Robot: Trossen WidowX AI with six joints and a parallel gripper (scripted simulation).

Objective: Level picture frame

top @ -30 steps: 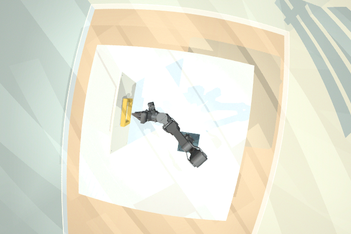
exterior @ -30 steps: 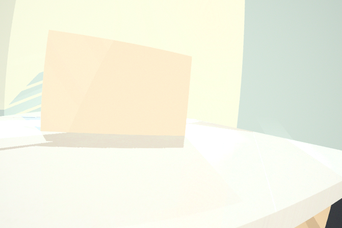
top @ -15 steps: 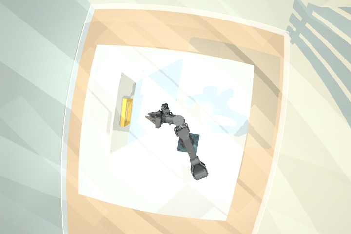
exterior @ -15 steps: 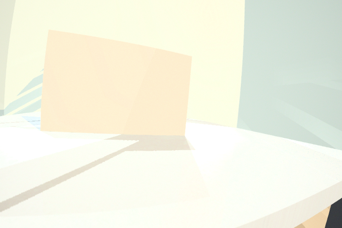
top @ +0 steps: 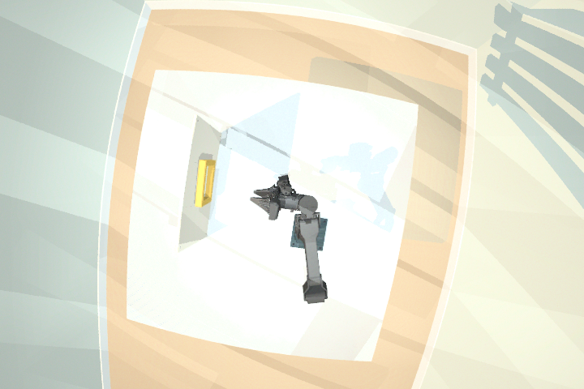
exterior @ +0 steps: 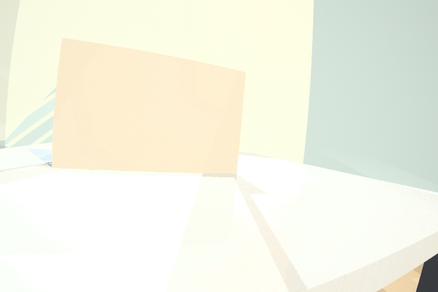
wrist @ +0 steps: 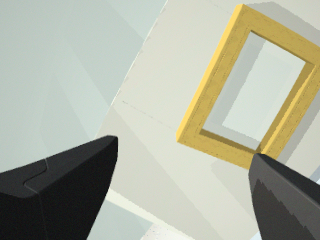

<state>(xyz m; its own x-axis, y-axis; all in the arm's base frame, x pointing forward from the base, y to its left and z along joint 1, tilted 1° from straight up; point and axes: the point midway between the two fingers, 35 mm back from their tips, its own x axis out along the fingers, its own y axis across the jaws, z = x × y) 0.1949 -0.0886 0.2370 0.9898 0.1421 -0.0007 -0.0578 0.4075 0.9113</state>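
The picture frame lies 21 cm ahead of my gripper tip, 1 cm to the left of it and 9 cm below it. Round my gripper tip: grey wall panel 22 cm ahead, 3 cm to the left, 10 cm below.
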